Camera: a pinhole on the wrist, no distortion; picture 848 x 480 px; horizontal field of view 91.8 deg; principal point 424.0 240.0 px. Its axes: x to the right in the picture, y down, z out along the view. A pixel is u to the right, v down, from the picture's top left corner.
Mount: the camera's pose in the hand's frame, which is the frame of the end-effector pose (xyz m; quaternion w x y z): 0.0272 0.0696 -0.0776 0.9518 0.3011 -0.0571 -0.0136
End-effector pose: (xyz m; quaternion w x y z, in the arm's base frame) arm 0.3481 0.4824 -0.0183 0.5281 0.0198 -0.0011 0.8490
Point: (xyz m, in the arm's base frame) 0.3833 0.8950 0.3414
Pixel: 773.6 255.0
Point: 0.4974 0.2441 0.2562
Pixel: 151.6 384.9
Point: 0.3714 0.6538 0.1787
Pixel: 642.9 270.1
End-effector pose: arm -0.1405 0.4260 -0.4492 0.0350 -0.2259 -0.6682 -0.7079
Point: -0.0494 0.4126 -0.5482
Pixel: 94.5 107.7
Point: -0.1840 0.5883 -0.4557
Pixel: 561.2 307.5
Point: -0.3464 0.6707 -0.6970
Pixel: 597.0 64.0
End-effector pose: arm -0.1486 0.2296 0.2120 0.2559 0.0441 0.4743 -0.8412
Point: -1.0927 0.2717 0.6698
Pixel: outside the picture
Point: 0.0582 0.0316 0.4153
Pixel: 253.3 450.0
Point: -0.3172 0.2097 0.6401
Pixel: 463.4 68.4
